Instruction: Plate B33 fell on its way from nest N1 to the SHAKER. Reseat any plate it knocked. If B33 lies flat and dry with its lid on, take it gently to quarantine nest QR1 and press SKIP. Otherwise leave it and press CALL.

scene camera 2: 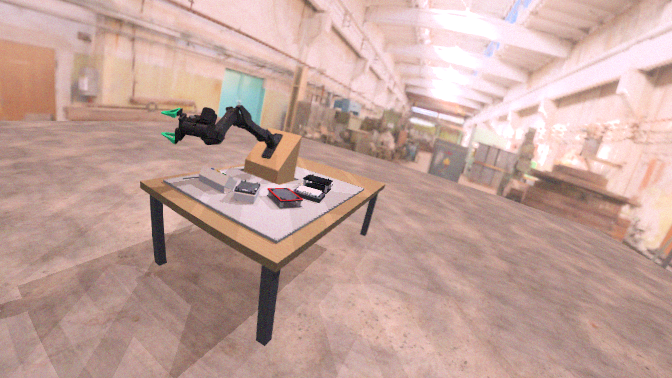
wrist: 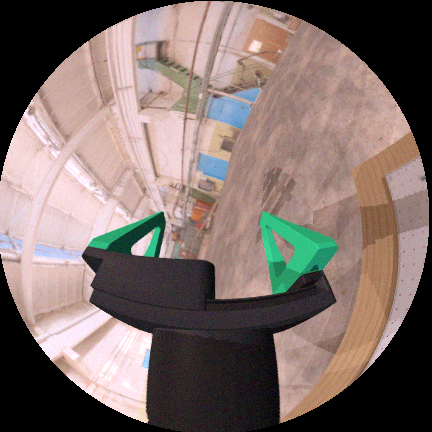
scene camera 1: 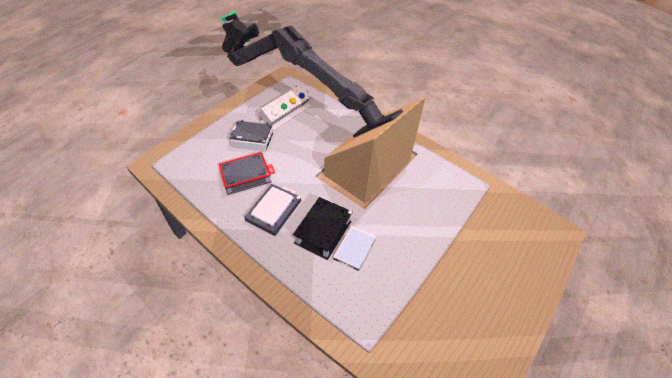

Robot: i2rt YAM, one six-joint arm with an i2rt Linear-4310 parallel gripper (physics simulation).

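Frame: origin at the arm's base, x ahead, y right, z down, level; centimetres.
Where they show: gripper, fingertip midpoint: (scene camera 2: 161, 122) (wrist: 212, 216); arm's base, origin of the base link: (scene camera 2: 272, 145) (scene camera 1: 377, 124).
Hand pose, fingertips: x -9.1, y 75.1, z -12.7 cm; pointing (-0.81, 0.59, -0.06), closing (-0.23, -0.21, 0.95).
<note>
Each offset is from my fingertips to the top centre of the thing. "spot": to the spot under its first point. Level surfaces: height alone.
My gripper (scene camera 1: 238, 28) (scene camera 2: 170, 124) (wrist: 212, 216) is open and empty, beyond the table edge and above its level. A pale plate {dx +43.0, dy -90.5, dz +30.3 cm} (scene camera 1: 355, 247) lies flat on the mat beside a black nest {dx +44.1, dy -79.0, dz +25.1 cm} (scene camera 1: 323, 225) (scene camera 2: 318, 181). Its label, dryness and lid cannot be made out. A white-topped plate {dx +47.5, dy -60.6, dz +28.1 cm} (scene camera 1: 272, 206) (scene camera 2: 310, 191) sits in a dark nest. A red-framed dark nest {dx +42.4, dy -42.3, dz +27.3 cm} (scene camera 1: 245, 170) (scene camera 2: 285, 195) stands beside it. A light box with a dark top {spot: dx +28.0, dy -32.1, dz +26.4 cm} (scene camera 1: 251, 132) (scene camera 2: 247, 190) stands near the button panel {dx +6.8, dy -30.5, dz +23.5 cm} (scene camera 1: 270, 114) (scene camera 2: 216, 180), which carries green, yellow and blue buttons.
A wooden wedge (scene camera 1: 350, 167) (scene camera 2: 270, 169) carries the arm's base beside the nests. The perforated mat {dz +31.9 cm} (scene camera 1: 350, 310) (scene camera 2: 260, 227) (wrist: 410, 210) lies on the wooden table (scene camera 1: 520, 260) (scene camera 2: 210, 227) (wrist: 376, 235). The table edge shows at the right of the wrist view.
</note>
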